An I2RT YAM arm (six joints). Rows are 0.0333 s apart.
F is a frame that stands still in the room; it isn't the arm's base.
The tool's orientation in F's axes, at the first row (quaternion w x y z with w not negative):
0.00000, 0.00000, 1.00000, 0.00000
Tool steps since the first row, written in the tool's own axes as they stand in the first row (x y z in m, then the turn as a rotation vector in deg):
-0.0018, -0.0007, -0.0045, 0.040, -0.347, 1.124
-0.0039, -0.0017, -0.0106, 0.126, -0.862, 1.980
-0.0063, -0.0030, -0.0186, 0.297, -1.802, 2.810
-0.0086, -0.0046, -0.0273, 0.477, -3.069, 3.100
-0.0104, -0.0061, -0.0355, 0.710, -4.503, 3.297
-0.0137, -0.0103, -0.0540, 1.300, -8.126, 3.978
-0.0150, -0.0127, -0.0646, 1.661, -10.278, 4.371
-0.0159, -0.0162, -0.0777, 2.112, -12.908, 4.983
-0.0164, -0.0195, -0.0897, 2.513, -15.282, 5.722
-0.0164, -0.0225, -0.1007, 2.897, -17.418, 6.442
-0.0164, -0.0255, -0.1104, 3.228, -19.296, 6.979
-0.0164, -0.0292, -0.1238, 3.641, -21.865, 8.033
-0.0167, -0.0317, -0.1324, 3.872, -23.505, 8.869
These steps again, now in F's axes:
0.0018, -0.0007, 0.0045, -0.040, -0.347, -1.124
0.0039, -0.0017, 0.0106, -0.126, -0.862, -1.980
0.0063, -0.0030, 0.0186, -0.297, -1.802, -2.810
0.0086, -0.0046, 0.0273, -0.477, -3.069, -3.100
0.0104, -0.0061, 0.0355, -0.710, -4.503, -3.297
0.0137, -0.0103, 0.0540, -1.300, -8.126, -3.978
0.0150, -0.0127, 0.0646, -1.661, -10.278, -4.371
0.0159, -0.0162, 0.0777, -2.112, -12.908, -4.983
0.0164, -0.0195, 0.0897, -2.513, -15.282, -5.722
0.0164, -0.0225, 0.1007, -2.897, -17.418, -6.442
0.0164, -0.0255, 0.1104, -3.228, -19.296, -6.979
0.0164, -0.0292, 0.1238, -3.641, -21.865, -8.033
0.0167, -0.0317, 0.1324, -3.872, -23.505, -8.869

